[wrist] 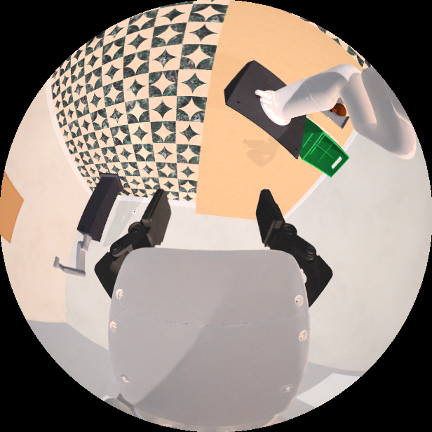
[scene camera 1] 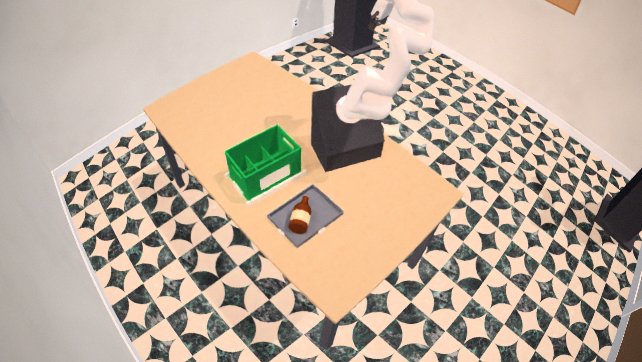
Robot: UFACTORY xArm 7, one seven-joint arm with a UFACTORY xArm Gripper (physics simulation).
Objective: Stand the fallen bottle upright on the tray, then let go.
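Frame: origin at the arm's base, x ahead, y left, z up, level; millimetres.
Where they show: gripper, fingertip midpoint: (scene camera 1: 376, 26).
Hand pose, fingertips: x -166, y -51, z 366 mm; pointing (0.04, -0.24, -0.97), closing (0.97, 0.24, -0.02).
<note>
After its pixels a point has its place.
A brown bottle (scene camera 1: 300, 216) {x 442, y 226, z -166 mm} with a cream label lies on its side on the grey tray (scene camera 1: 329, 213) {x 309, y 248, z -240 mm}, its neck toward the back of the tray in the scene view. In the wrist view a small part of the bottle (wrist: 339, 109) shows beside the arm, which hides most of the tray (wrist: 345, 122). My gripper (scene camera 1: 376, 21) {x -166, y -51, z 367 mm} (wrist: 212, 200) is open and empty. It is raised high, beyond the black base block, far from the bottle and the tray.
A green divided crate (scene camera 1: 275, 176) {x 407, y 7, z -157 mm} (wrist: 325, 150) stands on the wooden table (scene camera 1: 390, 205) {x 73, y 379, z -245 mm} (wrist: 225, 180) beside the tray. The black base block (scene camera 1: 352, 147) {x 60, y 99, z -126 mm} (wrist: 260, 95) carries the arm. A dark pillar (scene camera 1: 352, 25) (wrist: 99, 210) stands behind the table, near the gripper in the scene view.
</note>
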